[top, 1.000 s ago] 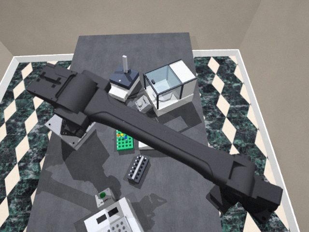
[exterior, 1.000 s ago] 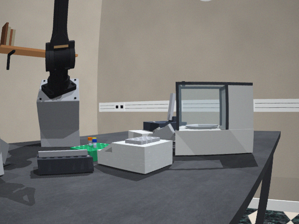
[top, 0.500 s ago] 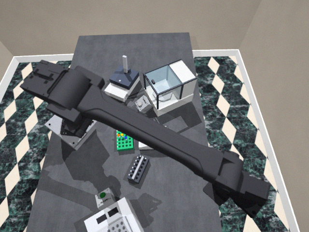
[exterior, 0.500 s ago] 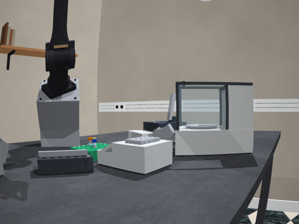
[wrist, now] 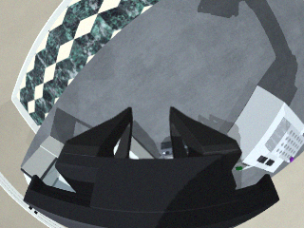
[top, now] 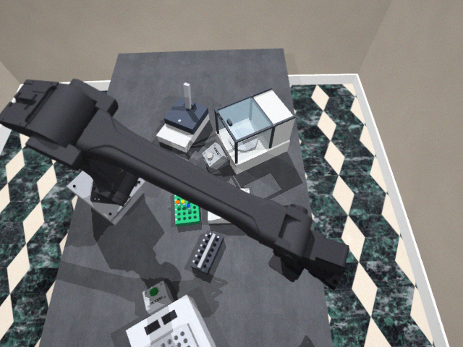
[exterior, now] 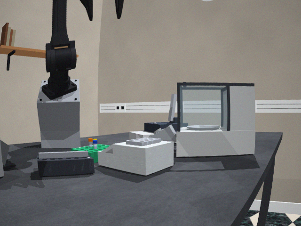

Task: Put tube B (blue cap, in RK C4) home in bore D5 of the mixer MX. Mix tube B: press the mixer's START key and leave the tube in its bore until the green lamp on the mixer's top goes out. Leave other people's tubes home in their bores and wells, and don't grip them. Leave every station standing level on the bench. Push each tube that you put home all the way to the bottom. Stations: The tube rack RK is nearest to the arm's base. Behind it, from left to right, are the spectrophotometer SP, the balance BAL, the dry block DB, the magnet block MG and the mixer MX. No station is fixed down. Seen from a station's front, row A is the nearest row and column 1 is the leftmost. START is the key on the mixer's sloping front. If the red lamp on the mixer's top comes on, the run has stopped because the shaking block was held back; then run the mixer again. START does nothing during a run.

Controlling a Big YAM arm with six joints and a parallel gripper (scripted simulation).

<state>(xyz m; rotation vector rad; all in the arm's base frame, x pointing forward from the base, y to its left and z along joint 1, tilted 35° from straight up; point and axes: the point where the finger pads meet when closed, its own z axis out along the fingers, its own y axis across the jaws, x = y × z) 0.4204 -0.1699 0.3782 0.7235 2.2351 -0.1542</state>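
Now: the tube B 290 mm behind my hand, 270 mm to the left of it and 240 mm below it. From my hand the other things lie so: white dry block: 260 mm to the left, 230 mm below, 140 mm behind; then dark magnet block: 240 mm below, 230 mm behind, 100 mm to the left; then green start key: 390 mm behind, 190 mm below, 10 mm to the right.
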